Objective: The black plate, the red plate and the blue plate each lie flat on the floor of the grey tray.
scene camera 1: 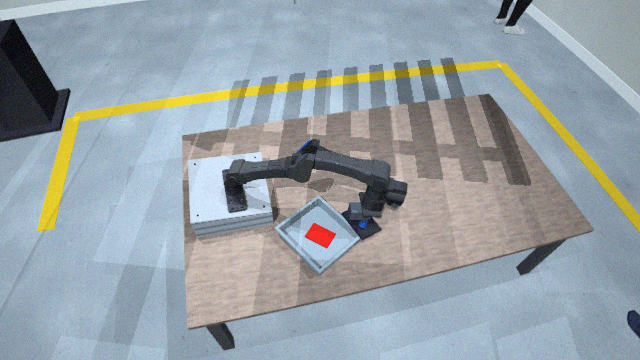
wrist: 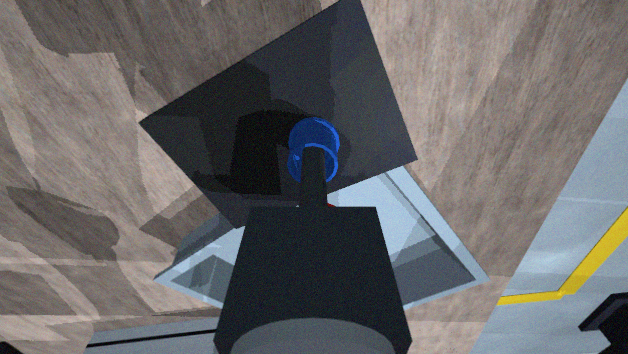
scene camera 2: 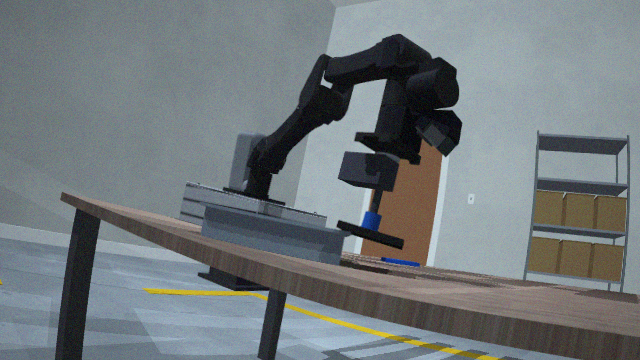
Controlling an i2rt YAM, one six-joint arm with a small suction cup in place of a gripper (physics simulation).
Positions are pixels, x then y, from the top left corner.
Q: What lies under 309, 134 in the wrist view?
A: The suction cup.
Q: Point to a grey tray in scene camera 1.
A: At 292, 230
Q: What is the suction cup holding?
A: A black plate.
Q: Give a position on the suction cup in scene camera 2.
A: At 371, 220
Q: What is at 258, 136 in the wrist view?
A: A black plate.
